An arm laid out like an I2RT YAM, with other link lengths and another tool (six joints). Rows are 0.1 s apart.
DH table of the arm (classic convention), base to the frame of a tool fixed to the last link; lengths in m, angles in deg. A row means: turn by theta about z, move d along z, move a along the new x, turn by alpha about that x. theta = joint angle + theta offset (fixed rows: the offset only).
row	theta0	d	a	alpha
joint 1	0	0.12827	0.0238	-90
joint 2	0	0	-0.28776	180
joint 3	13.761	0	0.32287	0
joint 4	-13.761	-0.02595	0.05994	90
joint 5	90	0.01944	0	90
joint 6	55.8	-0.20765	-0.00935	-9.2
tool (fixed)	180	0.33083	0	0
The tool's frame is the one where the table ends.
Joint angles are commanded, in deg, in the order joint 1, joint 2, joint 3, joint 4, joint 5, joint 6. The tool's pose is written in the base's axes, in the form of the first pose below.
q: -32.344, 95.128, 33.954, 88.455, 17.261, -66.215
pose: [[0.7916 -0.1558 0.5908 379.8], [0.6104 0.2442 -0.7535 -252.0], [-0.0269 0.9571 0.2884 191.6], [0 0 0 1]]
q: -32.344, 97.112, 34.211, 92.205, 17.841, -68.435
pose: [[0.8076 -0.1537 0.5693 379.0], [0.5880 0.2826 -0.7579 -255.2], [-0.0444 0.9468 0.3186 190.3], [0 0 0 1]]
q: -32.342, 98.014, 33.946, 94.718, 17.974, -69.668
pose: [[0.8150 -0.1552 0.5583 377.1], [0.5770 0.3062 -0.7572 -255.5], [-0.0535 0.9392 0.3391 189.6], [0 0 0 1]]
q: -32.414, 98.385, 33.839, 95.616, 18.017, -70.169
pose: [[0.8186 -0.1535 0.5535 376.0], [0.5715 0.3149 -0.7578 -256.1], [-0.0579 0.9366 0.3455 188.9], [0 0 0 1]]
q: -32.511, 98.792, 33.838, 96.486, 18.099, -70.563
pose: [[0.8223 -0.1538 0.5479 375.1], [0.5659 0.3226 -0.7588 -257.1], [-0.0601 0.9340 0.3523 188.6], [0 0 0 1]]
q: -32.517, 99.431, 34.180, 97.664, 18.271, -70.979
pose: [[0.8264 -0.1599 0.5399 375.7], [0.5600 0.3335 -0.7584 -258.4], [-0.0589 0.9291 0.3651 189.8], [0 0 0 1]]
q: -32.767, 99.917, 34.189, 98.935, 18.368, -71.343
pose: [[0.8319 -0.1640 0.5302 374.1], [0.5519 0.3442 -0.7595 -260.3], [-0.0579 0.9245 0.3768 190.2], [0 0 0 1]]
